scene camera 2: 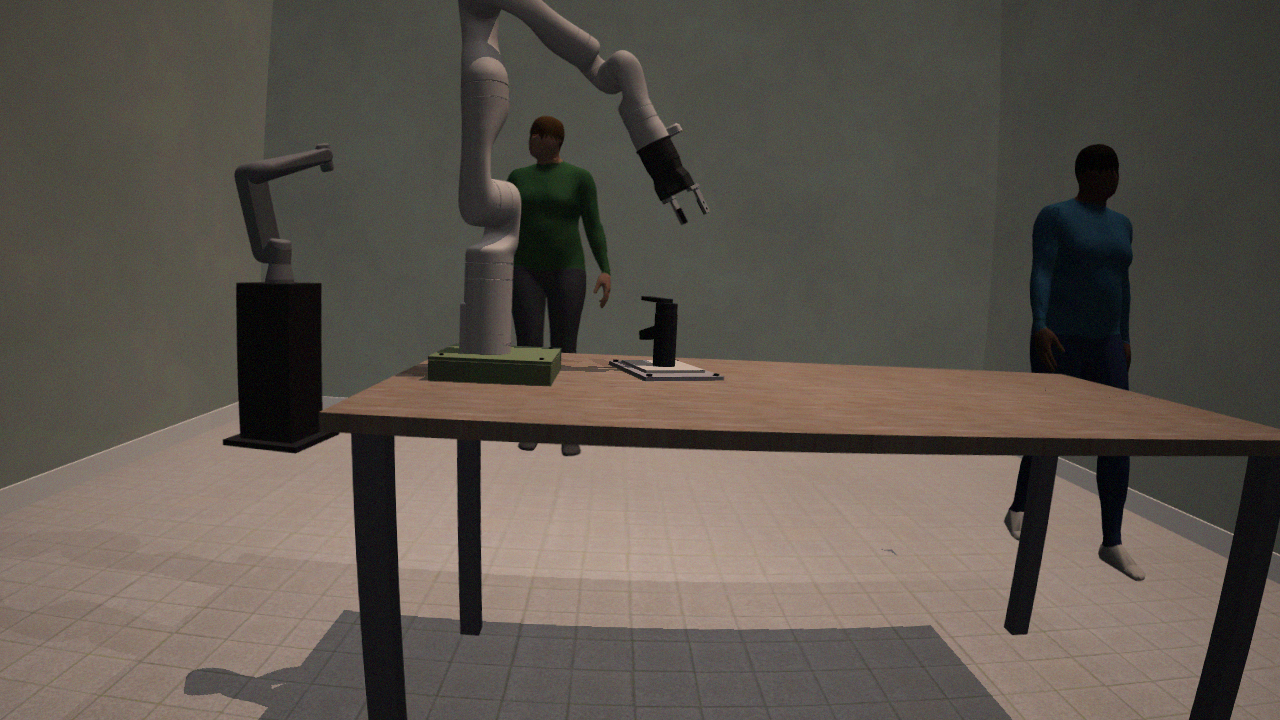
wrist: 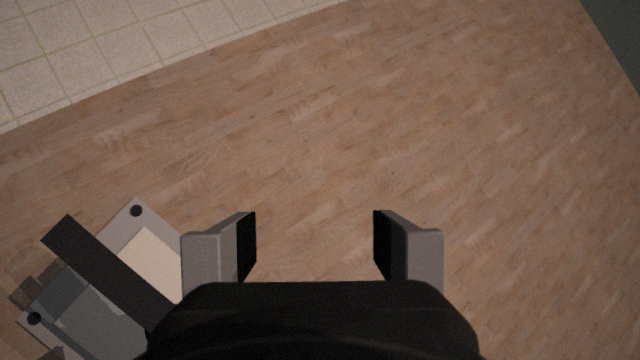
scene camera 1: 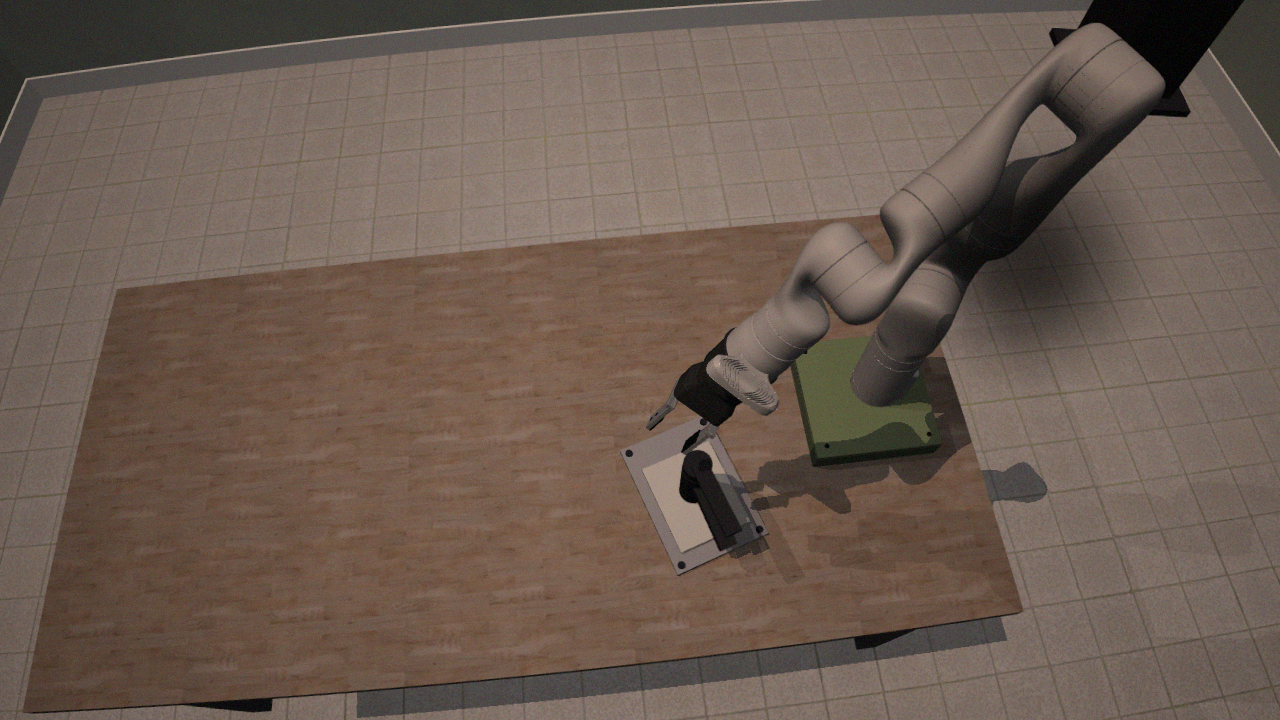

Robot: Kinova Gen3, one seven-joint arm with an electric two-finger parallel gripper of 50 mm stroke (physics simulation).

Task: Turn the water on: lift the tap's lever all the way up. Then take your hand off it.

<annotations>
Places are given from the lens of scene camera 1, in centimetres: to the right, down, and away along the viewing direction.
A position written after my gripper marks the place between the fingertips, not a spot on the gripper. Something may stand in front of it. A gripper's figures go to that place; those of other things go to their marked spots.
my gripper [scene camera 1: 668, 435]: 4, 10, 100
flat black lever [scene camera 1: 697, 465]: 9, 16, 116
grey base plate [scene camera 1: 669, 443]: 5, 15, 133
The marked spots on the grey base plate and the flat black lever are 18 cm apart.
</annotations>
